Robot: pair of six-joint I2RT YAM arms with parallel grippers.
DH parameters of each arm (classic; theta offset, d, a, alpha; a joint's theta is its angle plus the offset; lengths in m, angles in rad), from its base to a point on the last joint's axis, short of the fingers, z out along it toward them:
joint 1: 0 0.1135 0.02 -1.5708
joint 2: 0 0 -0.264 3.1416
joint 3: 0.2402 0 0.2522 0
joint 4: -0.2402 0 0.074 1.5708
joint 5: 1.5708 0 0 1.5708
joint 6: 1.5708 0.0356 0 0
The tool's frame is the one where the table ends.
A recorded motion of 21 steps. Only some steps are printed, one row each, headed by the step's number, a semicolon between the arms.
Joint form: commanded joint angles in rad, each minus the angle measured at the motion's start. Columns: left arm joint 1, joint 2, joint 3, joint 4, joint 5, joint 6; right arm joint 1, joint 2, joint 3, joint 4, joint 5, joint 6.
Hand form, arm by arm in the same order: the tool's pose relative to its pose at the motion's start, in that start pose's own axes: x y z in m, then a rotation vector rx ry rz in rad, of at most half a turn. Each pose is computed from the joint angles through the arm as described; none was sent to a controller.
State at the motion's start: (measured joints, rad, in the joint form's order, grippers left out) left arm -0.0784 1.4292 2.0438 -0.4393 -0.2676 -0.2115; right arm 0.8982 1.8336 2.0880 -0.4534 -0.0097 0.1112
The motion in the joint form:
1: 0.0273 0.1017 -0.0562 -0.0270 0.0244 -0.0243; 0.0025 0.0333 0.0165 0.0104 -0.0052 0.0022
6: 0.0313 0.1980 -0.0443 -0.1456 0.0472 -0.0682; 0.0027 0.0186 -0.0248 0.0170 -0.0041 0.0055
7: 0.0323 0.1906 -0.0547 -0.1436 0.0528 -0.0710; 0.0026 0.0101 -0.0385 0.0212 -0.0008 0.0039
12: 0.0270 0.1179 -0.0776 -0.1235 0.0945 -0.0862; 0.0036 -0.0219 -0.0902 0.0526 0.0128 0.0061
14: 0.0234 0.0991 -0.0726 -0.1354 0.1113 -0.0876; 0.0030 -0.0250 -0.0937 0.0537 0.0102 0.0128
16: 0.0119 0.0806 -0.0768 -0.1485 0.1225 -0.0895; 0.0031 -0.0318 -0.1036 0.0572 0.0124 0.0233
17: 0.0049 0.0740 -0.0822 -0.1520 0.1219 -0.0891; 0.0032 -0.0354 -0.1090 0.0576 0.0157 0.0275
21: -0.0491 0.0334 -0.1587 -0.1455 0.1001 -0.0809; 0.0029 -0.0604 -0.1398 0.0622 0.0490 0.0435
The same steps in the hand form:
1: 0.0548 0.0065 0.0476 -0.0424 0.1732 0.0247; 0.0048 0.0006 0.0114 -0.0069 0.0072 0.0018
6: 0.0998 0.0100 0.0757 -0.0769 0.3688 0.0257; 0.0119 -0.0001 0.0117 -0.0037 0.0270 0.0052
7: 0.1000 0.0106 0.0742 -0.0733 0.3710 0.0221; 0.0128 -0.0004 0.0102 -0.0002 0.0276 0.0036
12: 0.0783 0.0078 0.0525 -0.0139 0.3179 -0.0153; 0.0150 -0.0007 0.0048 0.0110 0.0145 0.0054
14: 0.0712 0.0063 0.0450 0.0083 0.3124 -0.0218; 0.0150 -0.0008 0.0040 0.0090 0.0140 0.0123
16: 0.0680 0.0033 0.0378 0.0301 0.3175 -0.0258; 0.0155 -0.0009 0.0027 0.0111 0.0133 0.0227
17: 0.0681 0.0018 0.0354 0.0358 0.3213 -0.0249; 0.0160 -0.0010 0.0020 0.0145 0.0143 0.0269
21: 0.0806 -0.0087 0.0241 0.0615 0.3564 -0.0074; 0.0171 -0.0024 -0.0038 0.0480 0.0109 0.0426

